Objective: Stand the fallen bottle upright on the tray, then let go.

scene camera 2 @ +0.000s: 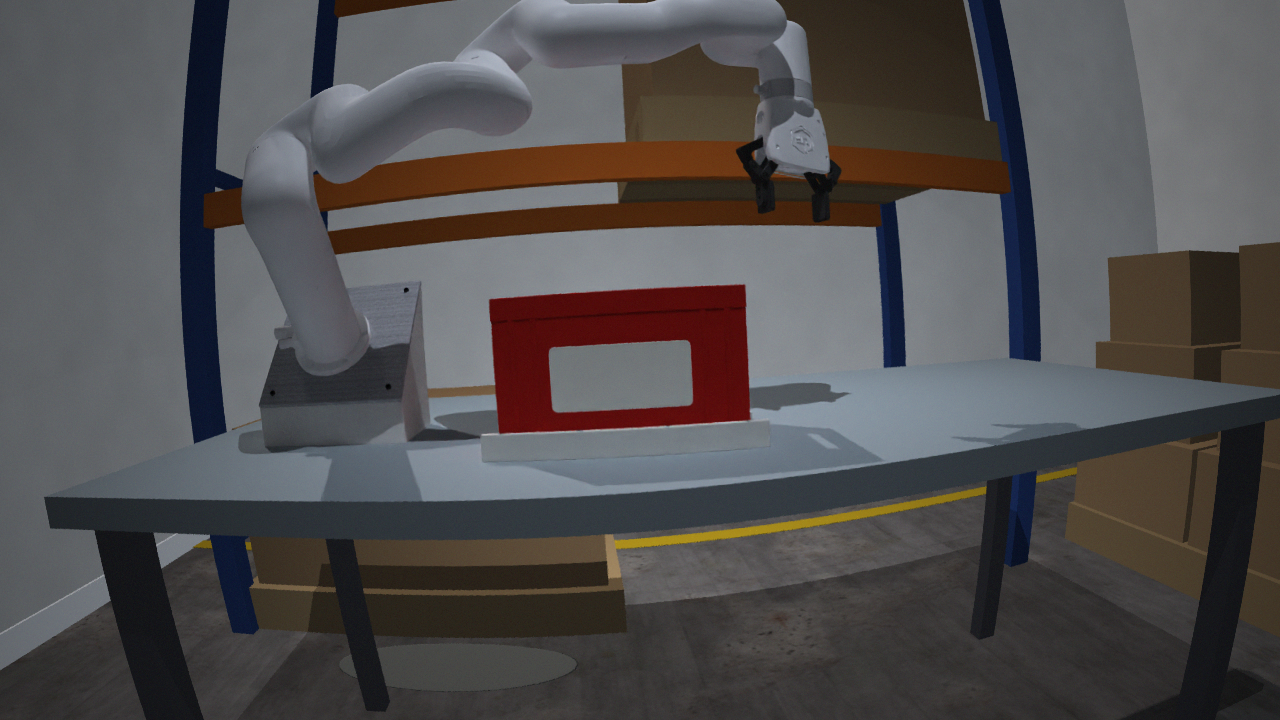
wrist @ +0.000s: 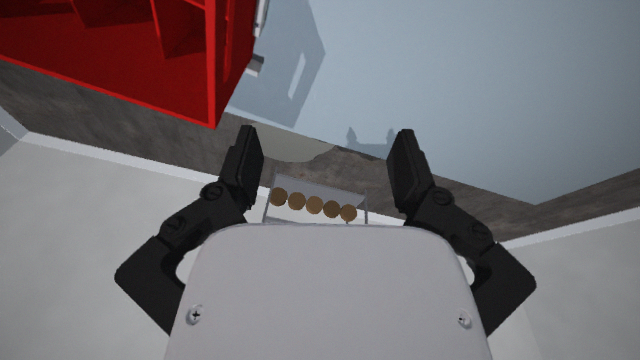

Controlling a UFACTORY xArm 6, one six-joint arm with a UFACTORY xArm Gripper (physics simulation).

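Places are measured from the arm's base along level axes (x ahead, y left, z up), in centimetres.
Pixels of known places: gripper, between the fingertips: (scene camera 2: 794, 216) (wrist: 326, 143); arm's base, origin of its link: (scene camera 2: 333, 343).
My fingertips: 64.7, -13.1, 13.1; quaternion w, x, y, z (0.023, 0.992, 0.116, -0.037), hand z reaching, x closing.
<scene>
Ahead of a thing's pixels: the offset from my fingertips to its top centre, as dx, dy, dz. "pt": to the spot under its first point. Level surfaces: height alone.
My gripper (scene camera 2: 793, 214) (wrist: 326, 143) is open and empty, with its two black fingers wide apart. It is high above the table, to the right of the red crate in the scene view. The fallen bottle does not show in either view. A low white strip {pt -25.4, -11.5, -25.2} (scene camera 2: 626, 442) lies along the near foot of the red crate; I cannot tell whether it is part of the tray. The tray cannot be clearly made out in the wrist view.
A red crate {-24.1, -1.2, -9.3} (scene camera 2: 720, 376) (wrist: 210, 65) with inner dividers stands on the blue-grey table {dz -26.8} (scene camera 2: 984, 394) (wrist: 475, 75), right of the arm's base (scene camera 2: 335, 422). An orange-and-blue rack (scene camera 2: 1020, 268) stands behind. Several round brown discs (wrist: 314, 204) show in a clear frame beyond the table edge.
</scene>
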